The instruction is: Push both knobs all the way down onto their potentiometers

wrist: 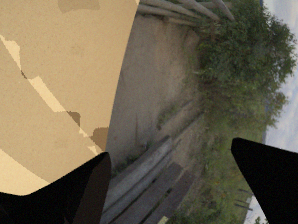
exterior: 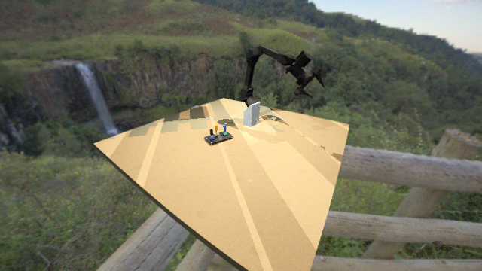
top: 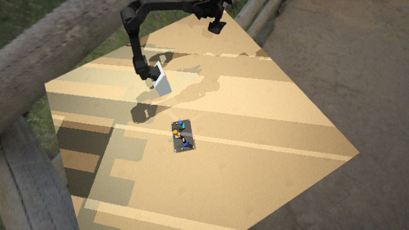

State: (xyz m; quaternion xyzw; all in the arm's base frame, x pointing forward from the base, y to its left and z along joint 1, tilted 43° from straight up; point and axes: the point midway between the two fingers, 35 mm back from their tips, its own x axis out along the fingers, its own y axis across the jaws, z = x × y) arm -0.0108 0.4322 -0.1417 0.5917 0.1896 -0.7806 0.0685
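Now: the blue knob 43 cm to the right of my gripper tip, 32 cm ahead of it and 24 cm below it. The rest, counted from my gripper tip: blue-green knob (43 cm to the right, 32 cm ahead, 26 cm below); blue potentiometer (45 cm to the right, 41 cm ahead, 25 cm below).
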